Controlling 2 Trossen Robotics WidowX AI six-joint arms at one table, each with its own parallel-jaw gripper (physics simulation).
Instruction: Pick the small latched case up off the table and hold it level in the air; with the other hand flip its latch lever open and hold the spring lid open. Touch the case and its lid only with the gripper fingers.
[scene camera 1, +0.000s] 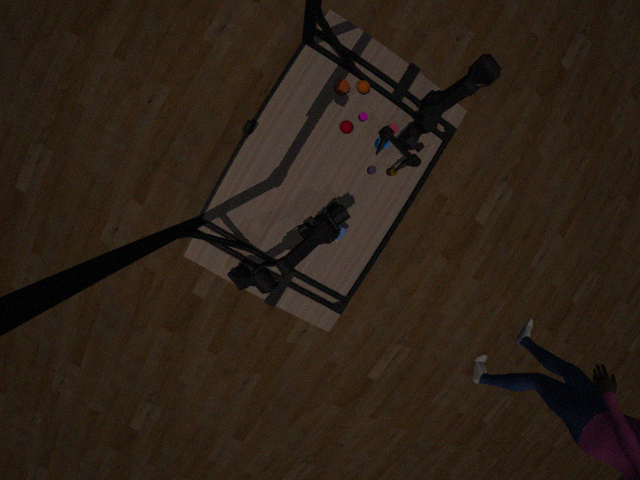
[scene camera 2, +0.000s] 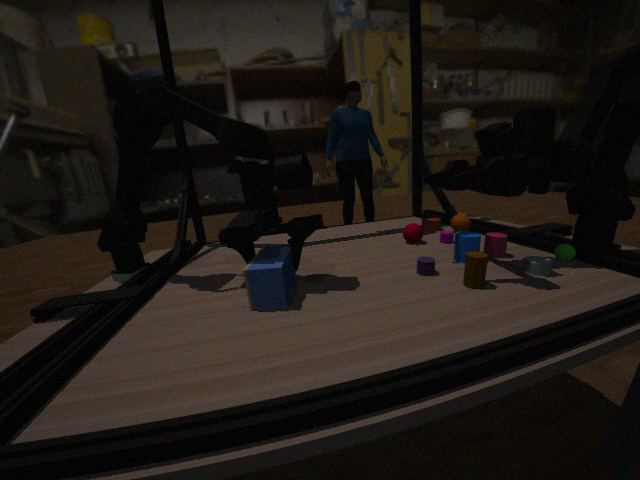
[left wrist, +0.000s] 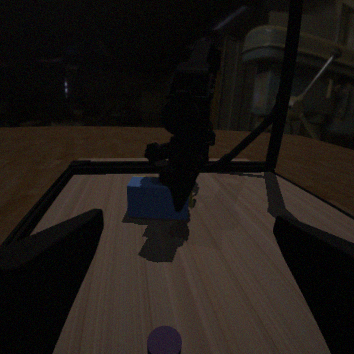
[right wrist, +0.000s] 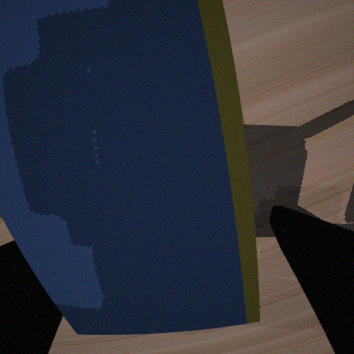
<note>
The left gripper (scene camera 2: 434, 180) is open, with nothing in its grasp. Also in view: a brown cylinder (scene camera 2: 475, 262). Also in view: the right gripper (scene camera 2: 275, 271) and a blue case (scene camera 2: 269, 277).
The blue case shows as well in the left wrist view (left wrist: 146, 197) and in the right wrist view (right wrist: 133, 207). The left gripper shows as well in scene camera 1 (scene camera 1: 385, 163) and in the left wrist view (left wrist: 191, 221). The right gripper also shows in the left wrist view (left wrist: 181, 202) and in the right wrist view (right wrist: 184, 215).
</note>
